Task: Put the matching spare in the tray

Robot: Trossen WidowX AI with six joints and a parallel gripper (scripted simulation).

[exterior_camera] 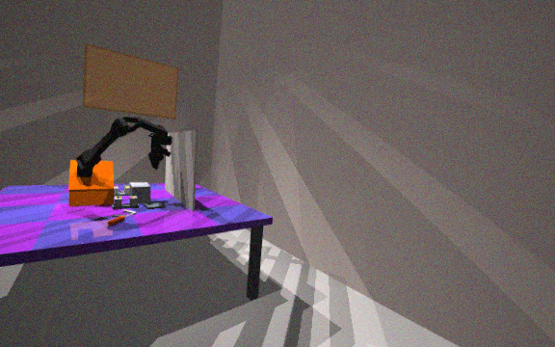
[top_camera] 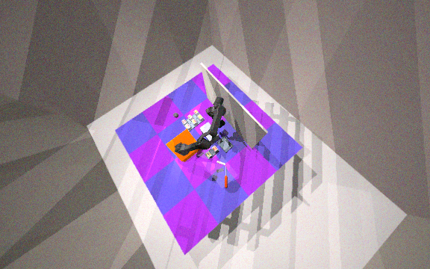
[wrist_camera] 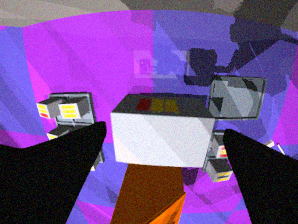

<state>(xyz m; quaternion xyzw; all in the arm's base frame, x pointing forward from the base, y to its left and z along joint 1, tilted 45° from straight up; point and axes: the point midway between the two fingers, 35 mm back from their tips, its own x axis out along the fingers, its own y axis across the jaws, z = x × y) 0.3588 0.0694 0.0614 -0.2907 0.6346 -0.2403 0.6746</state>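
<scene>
Right now my gripper tip is 14 cm past the dark spare, 18 cm to the right of it and 16 cm above it. From my gripper tip the other things lie so: shallow grey tray 2 cm behind, 16 cm to the right, 20 cm below; then upright mirror panel 14 cm ahead, 1 cm to the left, 3 cm above; then unit 8 cm behind, 15 cm below.
</scene>
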